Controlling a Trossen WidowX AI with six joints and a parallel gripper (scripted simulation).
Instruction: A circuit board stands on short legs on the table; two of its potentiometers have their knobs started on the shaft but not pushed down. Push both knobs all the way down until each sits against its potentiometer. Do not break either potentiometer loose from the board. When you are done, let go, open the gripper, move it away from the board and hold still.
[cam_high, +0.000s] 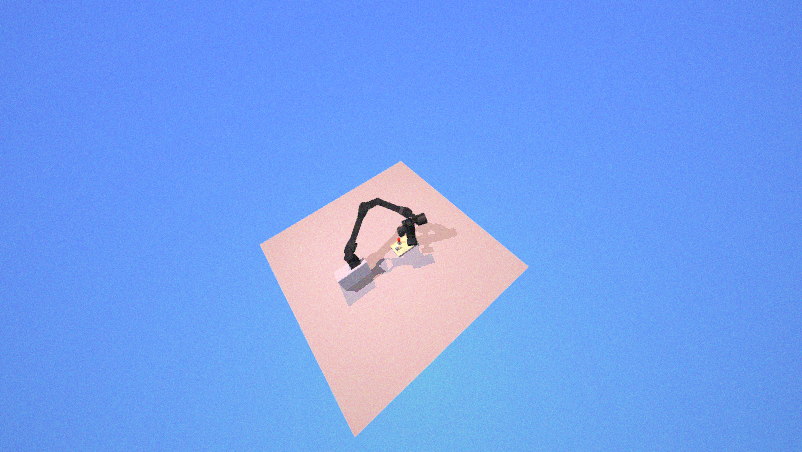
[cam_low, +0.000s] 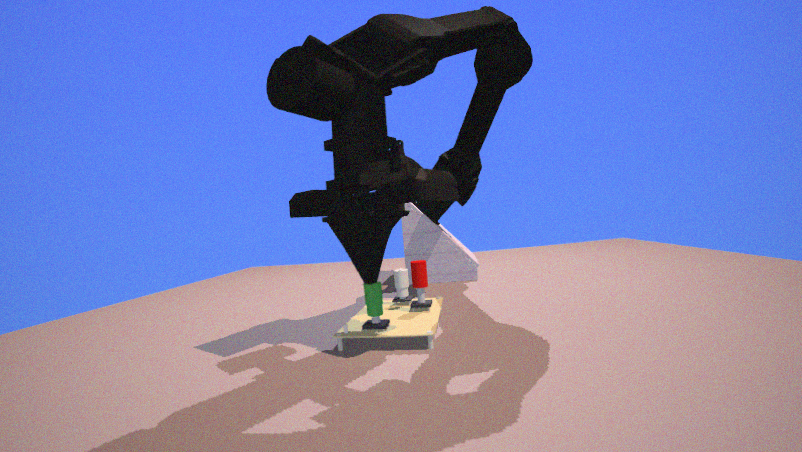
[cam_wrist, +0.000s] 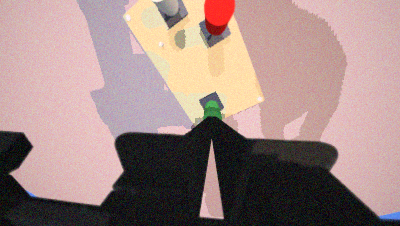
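The green knob is 10 mm below my gripper tip. Also, from my gripper tip: white knob 110 mm behind, 10 mm to the left, 20 mm below.
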